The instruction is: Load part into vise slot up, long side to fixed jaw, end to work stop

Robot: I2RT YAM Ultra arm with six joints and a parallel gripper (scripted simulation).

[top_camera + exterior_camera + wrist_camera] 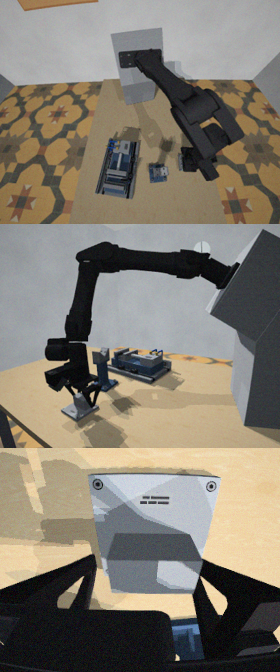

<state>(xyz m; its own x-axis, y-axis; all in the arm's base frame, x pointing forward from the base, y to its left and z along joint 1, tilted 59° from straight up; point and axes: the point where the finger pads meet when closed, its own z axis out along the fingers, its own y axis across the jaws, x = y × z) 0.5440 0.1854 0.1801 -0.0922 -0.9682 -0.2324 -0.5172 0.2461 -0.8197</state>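
Now: hand 10 mm short of the infeed plate, 20 mm to the right of it and 20 mm above it. The rest, counted from my hand: V-block post 50 mm ahead, 160 mm to the right, 30 mm above; part 10 mm ahead; work stop 70 mm ahead, 340 mm to the right, 60 mm above.
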